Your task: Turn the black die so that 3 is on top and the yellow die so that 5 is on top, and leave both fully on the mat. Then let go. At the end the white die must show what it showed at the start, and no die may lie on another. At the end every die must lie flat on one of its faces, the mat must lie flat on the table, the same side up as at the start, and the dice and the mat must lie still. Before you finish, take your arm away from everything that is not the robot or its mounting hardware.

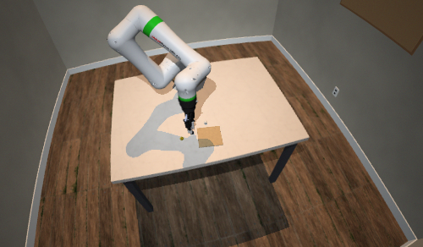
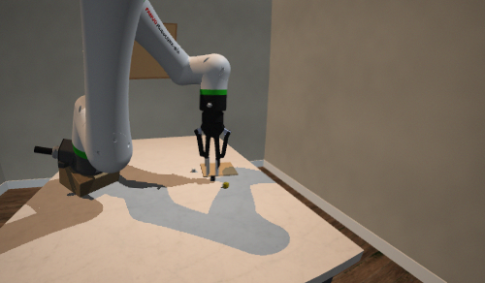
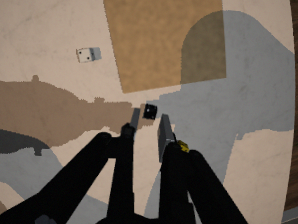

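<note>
Now: the black die 5 cm below my hand. Also, from my hand: tan mat (7 cm ahead, 9 cm to the left, 6 cm below); white die (4 cm behind, 11 cm to the left, 5 cm below); yellow die (2 cm ahead, 7 cm to the right, 5 cm below).
</note>
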